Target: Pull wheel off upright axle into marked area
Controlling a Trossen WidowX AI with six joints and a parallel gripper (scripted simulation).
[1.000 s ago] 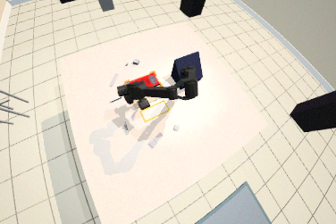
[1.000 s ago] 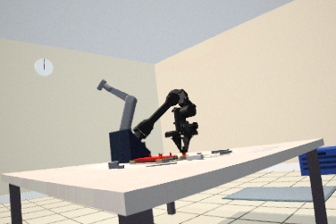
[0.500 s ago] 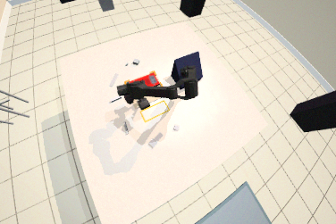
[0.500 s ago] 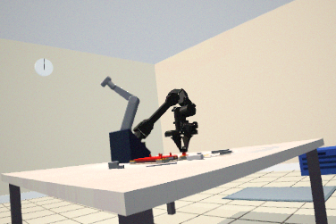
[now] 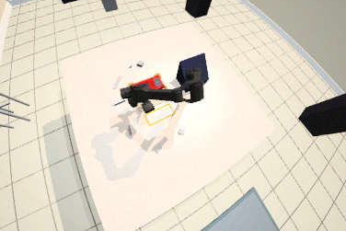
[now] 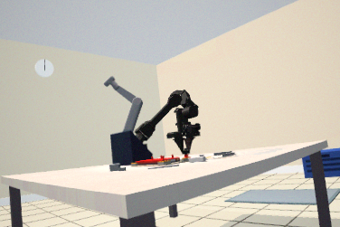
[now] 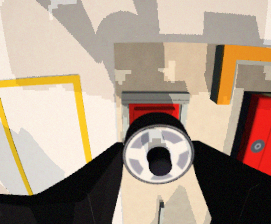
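The upright axle is 10 mm below my gripper tip. Round my gripper tip: dark wheel (right at my gripper tip).
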